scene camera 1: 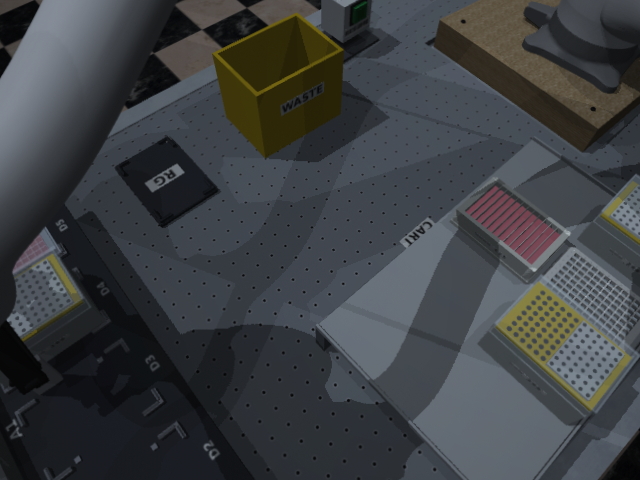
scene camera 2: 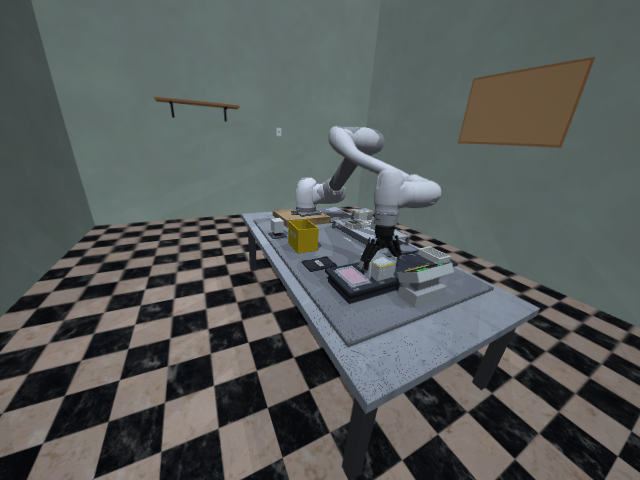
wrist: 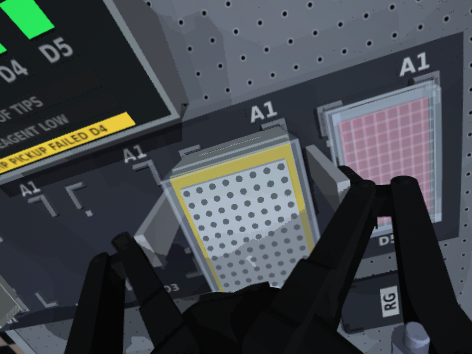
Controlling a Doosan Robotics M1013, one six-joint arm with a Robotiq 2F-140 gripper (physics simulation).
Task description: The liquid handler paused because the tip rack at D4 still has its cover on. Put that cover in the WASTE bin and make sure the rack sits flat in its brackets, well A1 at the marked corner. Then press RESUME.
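Pixels of known places: arm's base, origin of the base link: [scene camera 1: 584, 48] [scene camera 2: 305, 213].
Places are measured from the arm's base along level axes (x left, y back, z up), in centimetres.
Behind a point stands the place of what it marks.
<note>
The D4 tip rack [scene camera 1: 43, 294] {z 9.1, x -24.0, y -93.3 cm} [scene camera 2: 383, 272] [wrist: 240, 225] {z 9.2, x -25.2, y -98.3 cm} has a yellow top and pale tips, with a clear cover [wrist: 306, 195] {z 9.0, x -29.8, y -98.4 cm} over it. It stands beside the A1 mark [wrist: 263, 111] {z 2.3, x -29.7, y -103.6 cm}; whether it sits fully flat is hard to tell. My gripper [scene camera 2: 382, 259] [wrist: 241, 181] {z 2.4, x -25.3, y -98.7 cm} is open, its two finger pads apart on either side of the rack; in scene camera 1 part of a finger shows at the left edge. The yellow WASTE bin [scene camera 1: 305, 113] {z 1.2, x -26.1, y -48.0 cm} [scene camera 2: 303, 238] {z 4.8, x -36.2, y -54.7 cm} stands farther back. The green RESUME button [scene camera 1: 358, 12] {z 4.8, x -33.4, y -26.0 cm} is on a small white box [scene camera 2: 277, 225] {z 4.3, x -38.5, y -28.3 cm} beyond the bin.
A pink-filled plate [scene camera 2: 351, 275] {z 3.3, x -37.9, y -94.6 cm} [wrist: 387, 150] {z 3.6, x -37.7, y -96.5 cm} sits at D5 close beside the rack. The screen [wrist: 55, 95] {z 8.6, x -18.8, y -110.4 cm} shows "PICKUP FAILED D4". A black RG tray [scene camera 1: 166, 180] {z -2.8, x -35.5, y -70.2 cm} [scene camera 2: 318, 264] {z -3.1, x -37.0, y -70.7 cm} lies near the bin. The cart [scene camera 1: 382, 320] {z 2.3, x 5.0, y -67.8 cm} holds several racks.
</note>
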